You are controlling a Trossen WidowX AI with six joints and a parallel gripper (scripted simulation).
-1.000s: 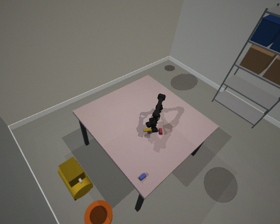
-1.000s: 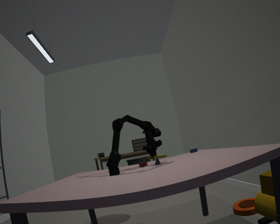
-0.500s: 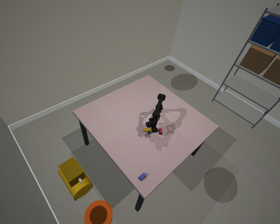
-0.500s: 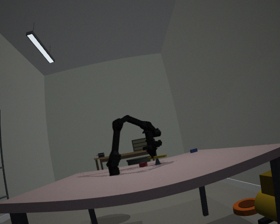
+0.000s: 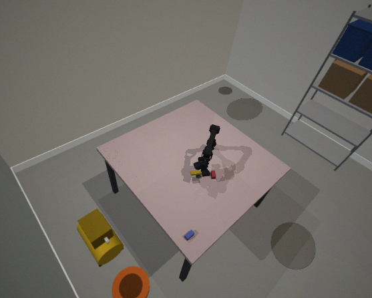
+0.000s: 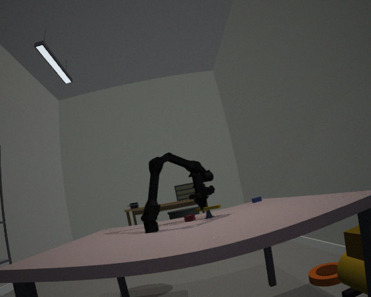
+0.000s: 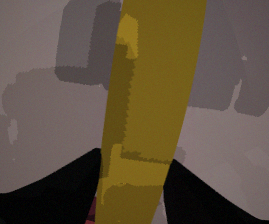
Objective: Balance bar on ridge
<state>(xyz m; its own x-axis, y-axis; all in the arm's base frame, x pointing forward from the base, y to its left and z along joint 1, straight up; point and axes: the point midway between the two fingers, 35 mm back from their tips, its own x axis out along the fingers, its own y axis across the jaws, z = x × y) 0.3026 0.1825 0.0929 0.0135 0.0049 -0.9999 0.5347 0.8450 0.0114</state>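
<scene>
Now: the yellow bar 2 cm ahead of my gripper tip and 1 cm to the right of it. The rest, counted from my gripper tip: small red block (9 cm behind, 6 cm to the left, 4 cm below); blue block (44 cm ahead, 32 cm to the left, 4 cm below).
</scene>
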